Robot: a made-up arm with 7 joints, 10 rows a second.
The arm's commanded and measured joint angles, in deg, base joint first. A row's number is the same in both.
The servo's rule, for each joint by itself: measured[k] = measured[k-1] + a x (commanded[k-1-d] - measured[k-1]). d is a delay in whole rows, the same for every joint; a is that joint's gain. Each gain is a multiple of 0.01, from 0.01 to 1. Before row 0 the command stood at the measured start. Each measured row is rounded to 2 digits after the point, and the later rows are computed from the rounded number. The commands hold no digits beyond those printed.
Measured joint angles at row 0: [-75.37, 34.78, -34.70, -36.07, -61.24, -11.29, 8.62]
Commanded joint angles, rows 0 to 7: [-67.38, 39.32, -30.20, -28.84, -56.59, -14.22, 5.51]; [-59.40, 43.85, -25.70, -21.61, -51.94, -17.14, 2.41]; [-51.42, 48.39, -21.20, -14.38, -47.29, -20.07, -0.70]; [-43.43, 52.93, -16.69, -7.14, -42.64, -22.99, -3.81]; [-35.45, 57.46, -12.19, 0.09, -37.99, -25.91, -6.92]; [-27.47, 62.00, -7.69, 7.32, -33.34, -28.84, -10.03]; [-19.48, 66.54, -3.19, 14.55, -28.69, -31.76, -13.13]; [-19.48, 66.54, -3.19, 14.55, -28.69, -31.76, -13.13]
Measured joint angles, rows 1 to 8: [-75.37, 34.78, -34.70, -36.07, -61.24, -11.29, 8.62]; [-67.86, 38.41, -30.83, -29.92, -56.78, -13.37, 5.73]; [-59.91, 42.76, -26.42, -22.86, -52.13, -16.05, 2.64]; [-51.93, 47.26, -21.93, -15.65, -47.48, -18.90, -0.47]; [-43.94, 51.80, -17.42, -8.42, -42.83, -21.80, -3.58]; [-35.96, 56.33, -12.92, -1.19, -38.18, -24.72, -6.69]; [-27.98, 60.87, -8.42, 6.04, -33.53, -27.65, -9.80]; [-19.99, 65.41, -3.92, 13.27, -28.88, -30.57, -12.90]
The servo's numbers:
d 1
a 0.94 0.80 0.86 0.85 0.96 0.71 0.93

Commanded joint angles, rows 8 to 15: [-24.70, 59.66, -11.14, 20.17, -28.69, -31.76, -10.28]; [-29.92, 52.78, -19.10, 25.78, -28.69, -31.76, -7.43]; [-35.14, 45.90, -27.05, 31.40, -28.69, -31.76, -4.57]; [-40.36, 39.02, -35.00, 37.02, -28.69, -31.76, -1.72]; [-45.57, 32.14, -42.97, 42.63, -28.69, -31.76, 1.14]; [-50.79, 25.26, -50.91, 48.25, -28.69, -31.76, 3.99]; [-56.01, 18.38, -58.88, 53.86, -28.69, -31.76, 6.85]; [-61.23, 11.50, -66.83, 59.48, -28.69, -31.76, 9.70]
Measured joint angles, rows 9 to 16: [-19.51, 66.31, -3.29, 14.36, -28.70, -31.41, -13.11]; [-24.39, 60.99, -10.04, 19.30, -28.69, -31.66, -10.48]; [-29.59, 54.42, -17.83, 24.81, -28.69, -31.73, -7.64]; [-34.81, 47.60, -25.76, 30.41, -28.69, -31.75, -4.78]; [-40.03, 40.74, -33.71, 36.03, -28.69, -31.76, -1.93]; [-45.24, 33.86, -41.67, 41.64, -28.69, -31.76, 0.93]; [-50.46, 26.98, -49.62, 47.26, -28.69, -31.76, 3.78]; [-55.68, 20.10, -57.58, 52.87, -28.69, -31.76, 6.64]
